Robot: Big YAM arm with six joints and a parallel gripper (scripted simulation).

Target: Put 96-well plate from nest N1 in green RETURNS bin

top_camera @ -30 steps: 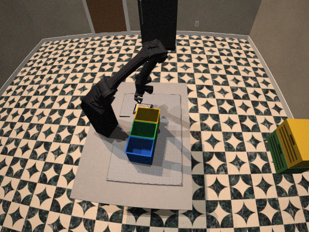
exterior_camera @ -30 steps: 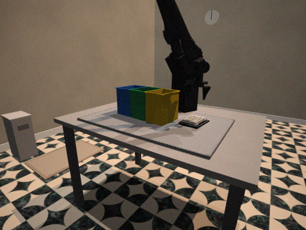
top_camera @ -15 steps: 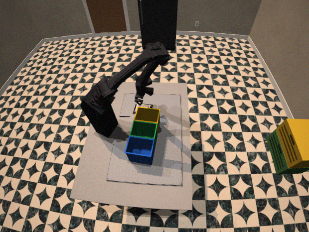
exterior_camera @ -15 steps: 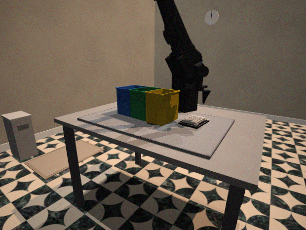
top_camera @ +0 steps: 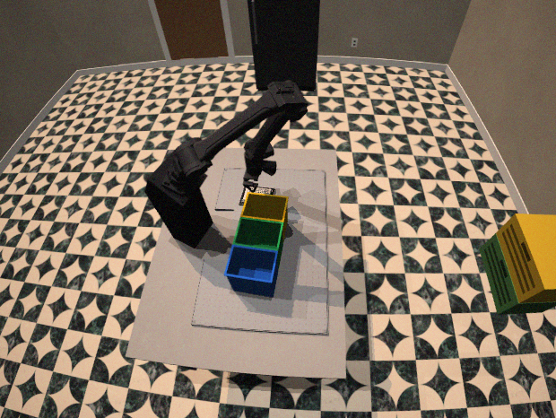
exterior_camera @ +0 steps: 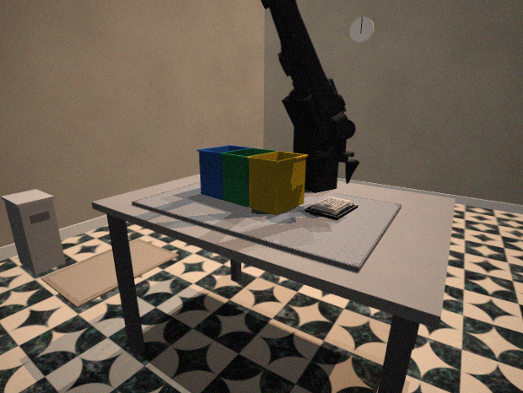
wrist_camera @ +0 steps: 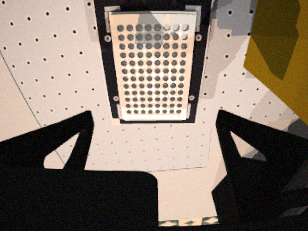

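Right now the white 96-well plate is 9 cm below my hand. Also, from my hand: black plate nest (11 cm below); then green bin (30 cm to the right, 10 cm ahead, 2 cm below); then yellow bin (17 cm to the right, 9 cm ahead, 2 cm below).
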